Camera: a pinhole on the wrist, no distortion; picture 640 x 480 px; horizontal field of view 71.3 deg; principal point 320.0 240.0 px. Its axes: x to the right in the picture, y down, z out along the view. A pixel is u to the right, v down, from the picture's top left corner.
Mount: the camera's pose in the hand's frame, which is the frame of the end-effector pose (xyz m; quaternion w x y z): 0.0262 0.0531 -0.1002 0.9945 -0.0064 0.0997 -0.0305
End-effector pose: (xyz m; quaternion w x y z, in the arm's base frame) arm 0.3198 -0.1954 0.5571 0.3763 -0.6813 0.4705 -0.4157
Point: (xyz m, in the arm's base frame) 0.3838 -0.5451 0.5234
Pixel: outside the picture
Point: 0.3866 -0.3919 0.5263
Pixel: outside the picture
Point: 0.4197 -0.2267 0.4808
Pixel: 249 215
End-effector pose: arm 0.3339 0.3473 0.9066 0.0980 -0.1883 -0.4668 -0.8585
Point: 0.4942 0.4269 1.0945
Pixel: 64 389
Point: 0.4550 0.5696 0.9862
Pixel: 94 125
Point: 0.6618 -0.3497 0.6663
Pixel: behind the camera
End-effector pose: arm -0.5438 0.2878 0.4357 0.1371 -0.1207 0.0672 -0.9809
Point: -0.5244 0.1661 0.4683
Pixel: 211 422
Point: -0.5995 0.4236 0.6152
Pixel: outside the picture
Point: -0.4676 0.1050 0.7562
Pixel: 250 321
